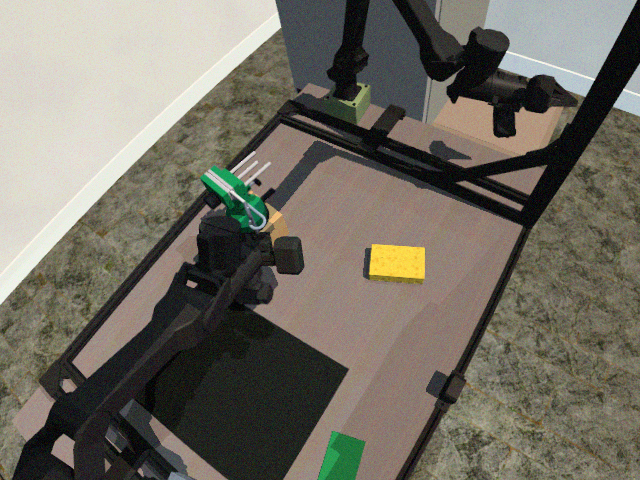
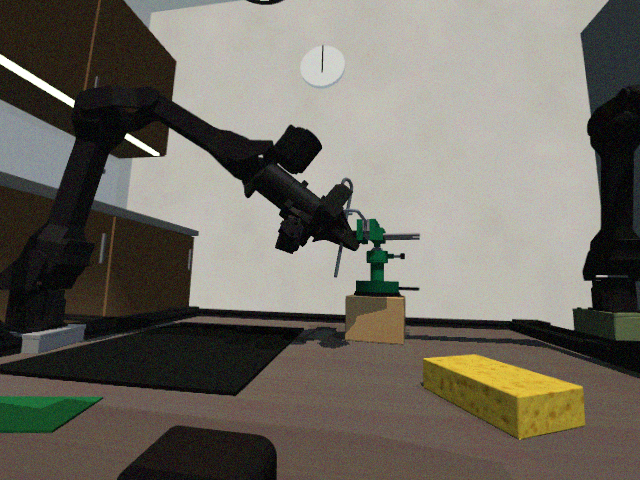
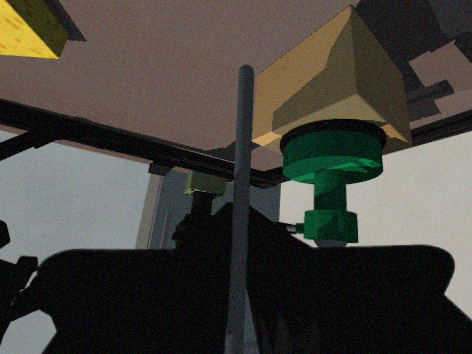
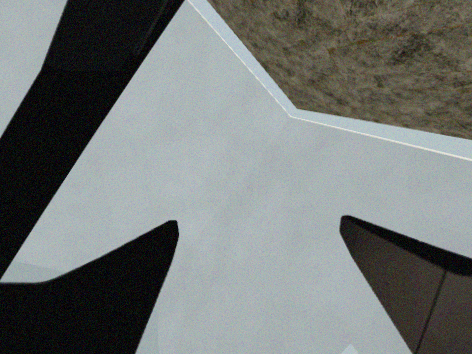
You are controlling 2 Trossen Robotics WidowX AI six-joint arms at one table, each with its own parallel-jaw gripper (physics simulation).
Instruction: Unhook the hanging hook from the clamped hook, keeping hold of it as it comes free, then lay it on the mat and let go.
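Places are measured from the left arm's base along level axes (x ahead, y left, z up), in metres.
Where they show: left gripper, fingertip midpoint: (image 1: 268,234) (image 2: 357,248) (image 3: 235,211); right gripper, fingertip midpoint: (image 1: 565,103) (image 4: 258,225); left arm's base at its link origin: (image 2: 33,328); right arm's base at its link origin: (image 1: 347,92) (image 2: 615,311) (image 3: 203,194).
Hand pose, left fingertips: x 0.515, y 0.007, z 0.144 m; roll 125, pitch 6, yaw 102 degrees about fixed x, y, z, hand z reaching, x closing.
Each offset is from my left fingertips to the top centre of the thing. "spot": to the spot under its first point. Level surfaces: height alone.
The hanging hook {spot: dx -0.035, dy -0.011, dz -0.027 m} (image 2: 338,263) (image 3: 245,115) is a thin grey rod with a curl at its top. My left gripper (image 2: 354,245) (image 3: 235,211) is shut on its shaft, and the lower end sticks out past the fingers. The clamped hook {spot: dx +0.005, dy +0.000, dz +0.064 m} (image 2: 360,213) is a bent silver wire held in a green vise {dx +0.077, dy +0.098, dz +0.072 m} (image 1: 222,183) (image 2: 377,272) (image 3: 330,195). The curl rises above the clamped hook's bend, close to it; I cannot tell whether they still link. The black mat {dz -0.165 m} (image 1: 258,382) (image 2: 155,356) lies flat nearer the left arm's base. My right gripper (image 1: 566,98) (image 4: 258,225) is open and empty, far from the hooks.
The vise stands on a wooden block {dx +0.065, dy +0.103, dz -0.085 m} (image 1: 281,227) (image 2: 374,320) (image 3: 310,75). A yellow sponge {dx +0.083, dy -0.236, dz -0.139 m} (image 1: 397,262) (image 2: 501,387) (image 3: 25,30) lies on the table. A green piece {dx -0.327, dy -0.249, dz -0.169 m} (image 1: 343,457) (image 2: 46,413) lies beyond the mat. Black frame rails edge the table.
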